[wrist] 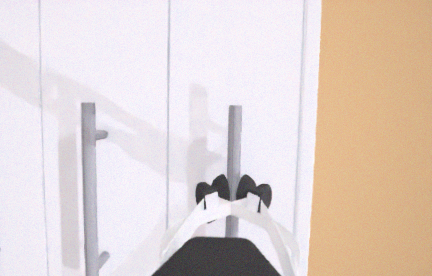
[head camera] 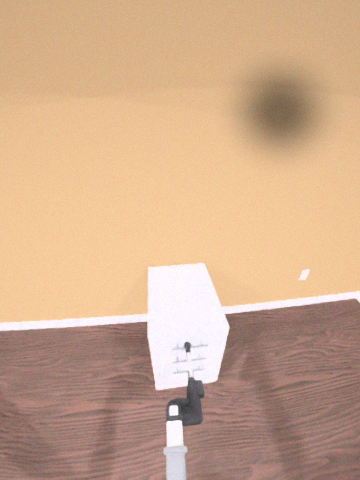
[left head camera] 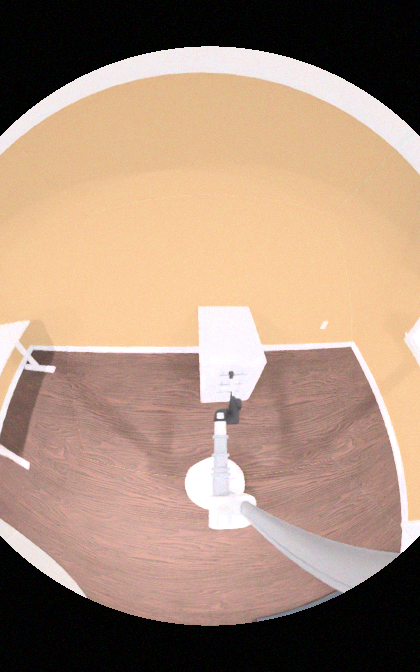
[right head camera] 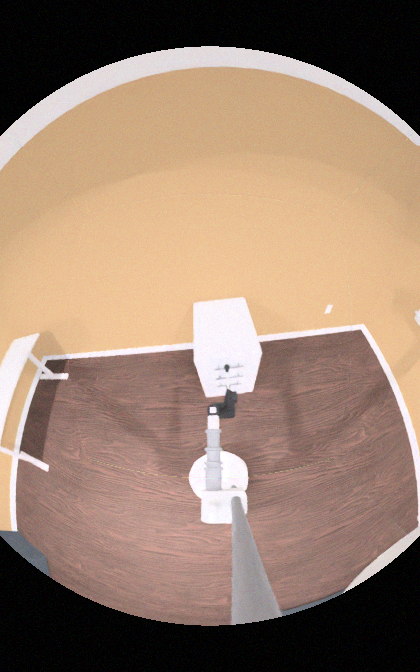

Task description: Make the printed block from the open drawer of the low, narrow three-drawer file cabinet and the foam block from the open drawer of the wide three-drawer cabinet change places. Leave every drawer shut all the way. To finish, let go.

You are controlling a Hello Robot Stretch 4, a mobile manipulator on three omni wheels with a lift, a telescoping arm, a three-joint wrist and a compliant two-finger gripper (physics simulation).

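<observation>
A white three-drawer cabinet stands against the wall. Its drawer fronts look flush and shut. My gripper is at the top drawer's front, its two dark fingertips close together on either side of the grey top bar handle. It is shut on that handle. The middle drawer's handle is beside it in the wrist view. The printed block, the foam block and a second drawer cabinet cannot be made out in these views.
A white table with legs stands at the left. Part of a white object shows at the right edge. The orange wall with its white baseboard runs behind the cabinet. My extended arm reaches over the wooden floor.
</observation>
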